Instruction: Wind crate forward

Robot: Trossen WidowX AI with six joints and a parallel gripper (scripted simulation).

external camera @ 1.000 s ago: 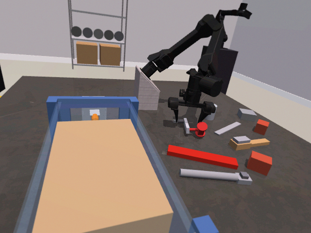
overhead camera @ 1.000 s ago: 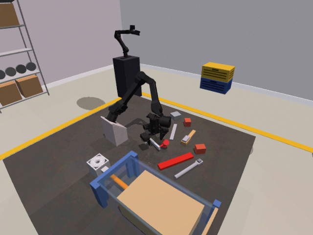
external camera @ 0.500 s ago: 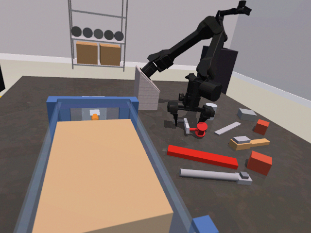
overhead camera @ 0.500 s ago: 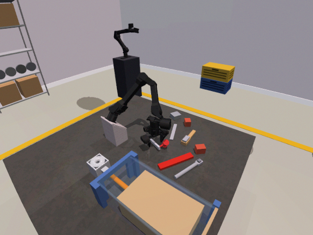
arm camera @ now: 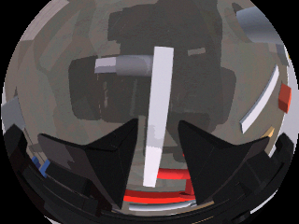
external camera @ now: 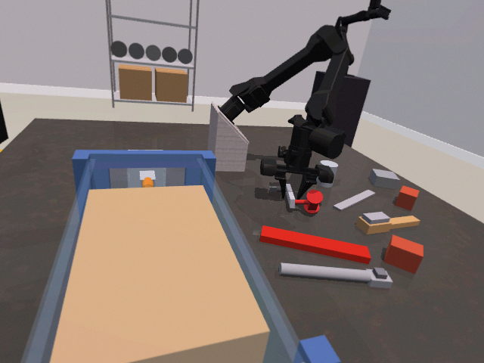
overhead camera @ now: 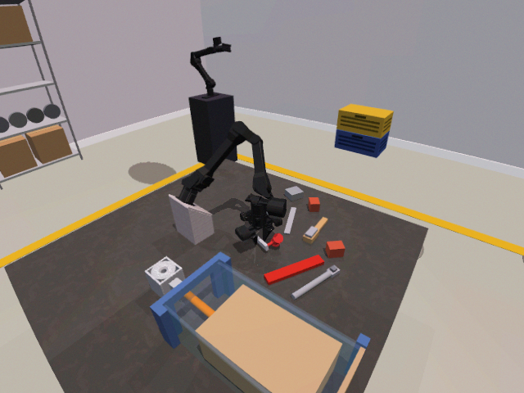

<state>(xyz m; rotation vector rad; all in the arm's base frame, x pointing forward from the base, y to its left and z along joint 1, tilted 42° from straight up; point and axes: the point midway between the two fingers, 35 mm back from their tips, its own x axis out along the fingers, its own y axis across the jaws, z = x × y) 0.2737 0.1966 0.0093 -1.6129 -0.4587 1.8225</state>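
Right now my gripper tip is 6 cm short of the red knob, 2 cm to the right of it and 2 cm below it. Round my gripper tip: grey strip (1 cm behind, 21 cm to the left, 1 cm below); red bar (20 cm ahead, 2 cm to the right); winch handle (1 cm ahead, 1 cm above).
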